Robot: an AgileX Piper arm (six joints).
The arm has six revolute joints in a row. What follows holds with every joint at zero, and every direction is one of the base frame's.
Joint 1 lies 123.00 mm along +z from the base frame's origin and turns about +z.
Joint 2 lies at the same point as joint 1 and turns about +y.
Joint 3 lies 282.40 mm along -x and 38.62 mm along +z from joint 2 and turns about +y.
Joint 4 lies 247.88 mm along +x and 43.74 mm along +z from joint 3 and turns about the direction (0.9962, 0, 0.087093).
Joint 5 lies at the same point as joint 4 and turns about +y.
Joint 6 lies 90.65 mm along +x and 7.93 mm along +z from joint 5 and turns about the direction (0.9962, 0, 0.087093).
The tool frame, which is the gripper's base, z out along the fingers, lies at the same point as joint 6; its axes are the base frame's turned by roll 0.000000, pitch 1.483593 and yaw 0.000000 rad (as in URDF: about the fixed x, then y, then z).
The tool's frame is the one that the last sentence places.
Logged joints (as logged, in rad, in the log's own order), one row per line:
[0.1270, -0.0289, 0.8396, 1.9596, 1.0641, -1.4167]
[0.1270, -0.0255, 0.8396, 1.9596, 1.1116, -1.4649]
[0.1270, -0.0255, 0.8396, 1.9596, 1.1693, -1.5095]
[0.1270, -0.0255, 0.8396, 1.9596, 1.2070, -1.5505]
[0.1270, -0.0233, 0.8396, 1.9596, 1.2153, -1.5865]
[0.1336, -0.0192, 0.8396, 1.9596, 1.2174, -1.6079]
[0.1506, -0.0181, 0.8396, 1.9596, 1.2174, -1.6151]
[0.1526, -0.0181, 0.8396, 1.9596, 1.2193, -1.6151]
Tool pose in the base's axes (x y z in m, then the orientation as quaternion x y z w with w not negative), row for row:
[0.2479, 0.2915, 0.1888, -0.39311, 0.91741, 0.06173, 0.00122]
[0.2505, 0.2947, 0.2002, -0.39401, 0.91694, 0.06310, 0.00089]
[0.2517, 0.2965, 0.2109, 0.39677, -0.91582, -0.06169, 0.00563]
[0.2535, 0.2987, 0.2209, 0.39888, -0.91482, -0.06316, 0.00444]
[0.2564, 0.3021, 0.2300, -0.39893, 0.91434, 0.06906, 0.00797]
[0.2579, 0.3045, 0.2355, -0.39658, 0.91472, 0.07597, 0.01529]
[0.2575, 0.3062, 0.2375, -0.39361, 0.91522, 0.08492, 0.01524]
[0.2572, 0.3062, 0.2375, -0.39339, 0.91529, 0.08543, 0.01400]
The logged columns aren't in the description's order. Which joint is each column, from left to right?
Columns, left to right: joint 4, joint 6, joint 1, joint 2, joint 5, joint 3.
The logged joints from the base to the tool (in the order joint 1, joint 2, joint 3, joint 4, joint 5, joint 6), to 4 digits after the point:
[0.8396, 1.9596, -1.4167, 0.1270, 1.0641, -0.0289]
[0.8396, 1.9596, -1.4649, 0.1270, 1.1116, -0.0255]
[0.8396, 1.9596, -1.5095, 0.1270, 1.1693, -0.0255]
[0.8396, 1.9596, -1.5505, 0.1270, 1.2070, -0.0255]
[0.8396, 1.9596, -1.5865, 0.1270, 1.2153, -0.0233]
[0.8396, 1.9596, -1.6079, 0.1336, 1.2174, -0.0192]
[0.8396, 1.9596, -1.6151, 0.1506, 1.2174, -0.0181]
[0.8396, 1.9596, -1.6151, 0.1526, 1.2193, -0.0181]

